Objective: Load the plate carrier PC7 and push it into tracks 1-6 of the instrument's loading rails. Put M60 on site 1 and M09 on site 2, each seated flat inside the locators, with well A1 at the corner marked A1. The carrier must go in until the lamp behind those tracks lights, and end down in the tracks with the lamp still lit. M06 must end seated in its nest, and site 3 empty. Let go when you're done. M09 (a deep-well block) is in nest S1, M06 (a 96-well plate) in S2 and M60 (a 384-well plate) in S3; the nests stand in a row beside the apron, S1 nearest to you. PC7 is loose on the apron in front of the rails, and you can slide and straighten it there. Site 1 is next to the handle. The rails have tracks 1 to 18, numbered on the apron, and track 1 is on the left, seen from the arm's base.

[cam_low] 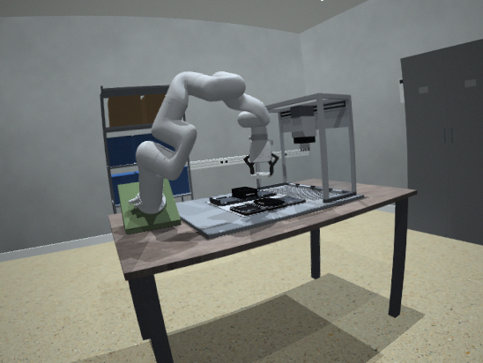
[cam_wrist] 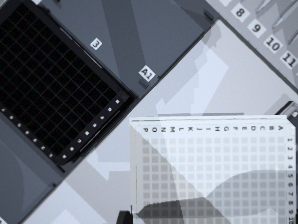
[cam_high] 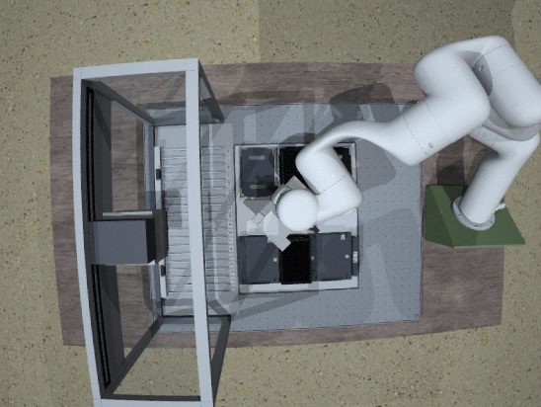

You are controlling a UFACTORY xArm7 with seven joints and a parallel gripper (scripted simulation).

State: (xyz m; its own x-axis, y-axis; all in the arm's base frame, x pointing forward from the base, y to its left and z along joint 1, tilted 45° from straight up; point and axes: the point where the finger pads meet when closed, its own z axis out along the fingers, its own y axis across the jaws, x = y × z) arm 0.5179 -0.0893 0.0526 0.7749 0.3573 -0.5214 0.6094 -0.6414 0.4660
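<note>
Right now the dark plate carrier PC7 is 15 cm to the left of my hand, 12 cm below it and 1 cm behind it. From my hand the other things lie so: pale 384-well plate M60 (1 cm below); black deep-well block M09 (15 cm to the left, 11 cm below); nest S3 (14 cm below, 10 cm to the right, 6 cm ahead).
</note>
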